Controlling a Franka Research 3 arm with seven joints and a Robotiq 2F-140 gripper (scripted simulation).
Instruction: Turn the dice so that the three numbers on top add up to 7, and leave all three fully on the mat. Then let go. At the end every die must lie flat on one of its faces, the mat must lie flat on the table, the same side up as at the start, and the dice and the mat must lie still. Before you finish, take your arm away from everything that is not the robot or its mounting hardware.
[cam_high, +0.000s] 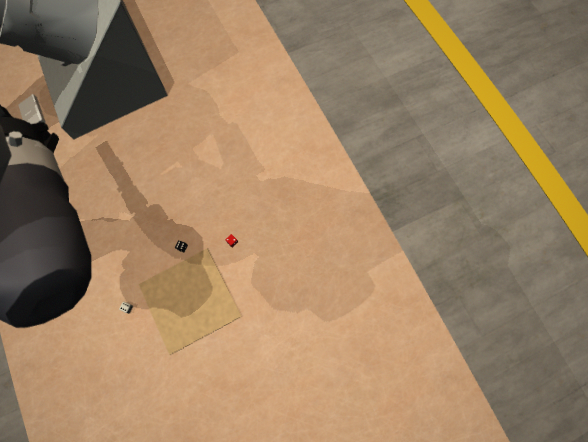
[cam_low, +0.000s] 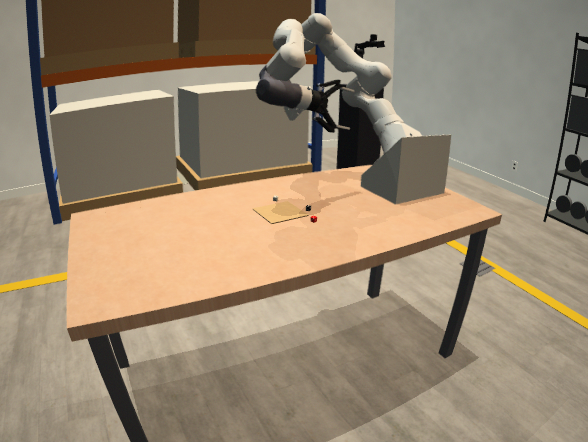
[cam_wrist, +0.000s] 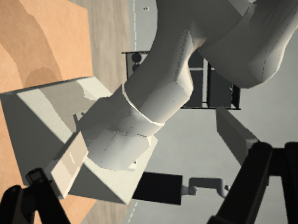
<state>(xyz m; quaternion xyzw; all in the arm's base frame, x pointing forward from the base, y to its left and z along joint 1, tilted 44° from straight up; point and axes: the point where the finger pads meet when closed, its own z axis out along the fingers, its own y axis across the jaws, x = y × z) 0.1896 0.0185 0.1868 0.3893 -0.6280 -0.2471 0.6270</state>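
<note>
Now: the white die 280 mm ahead of my hand, 50 mm to the right of it and 320 mm below it. From my hand the other things lie so: black die (220 mm ahead, 90 mm to the left, 320 mm below); red die (260 mm ahead, 170 mm to the left, 320 mm below); tan mat (320 mm ahead, 60 mm to the left, 330 mm below).
</note>
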